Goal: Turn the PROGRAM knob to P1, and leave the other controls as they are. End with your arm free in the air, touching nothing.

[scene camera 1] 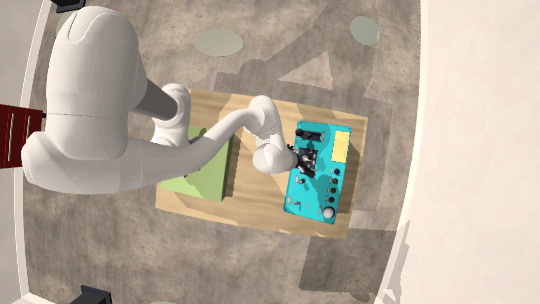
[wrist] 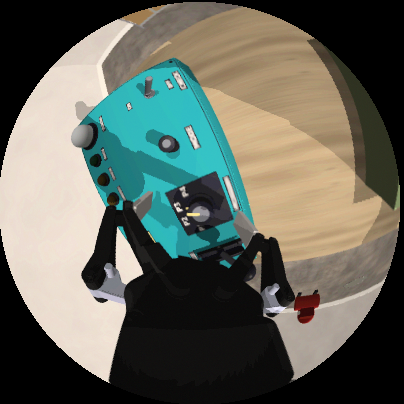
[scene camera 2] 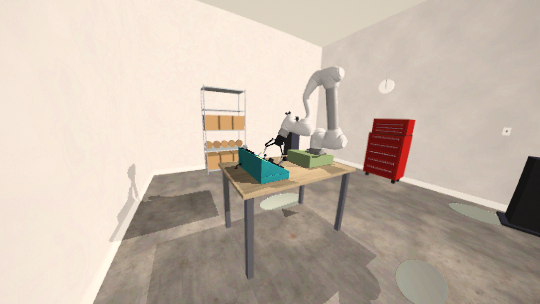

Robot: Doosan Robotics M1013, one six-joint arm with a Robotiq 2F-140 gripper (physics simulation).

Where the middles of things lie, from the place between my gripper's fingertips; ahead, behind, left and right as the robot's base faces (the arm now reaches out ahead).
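There is the teal control panel (scene camera 1: 319,196), which sits 3 cm below my hand, 6 cm to the right of it and 8 cm ahead of it.
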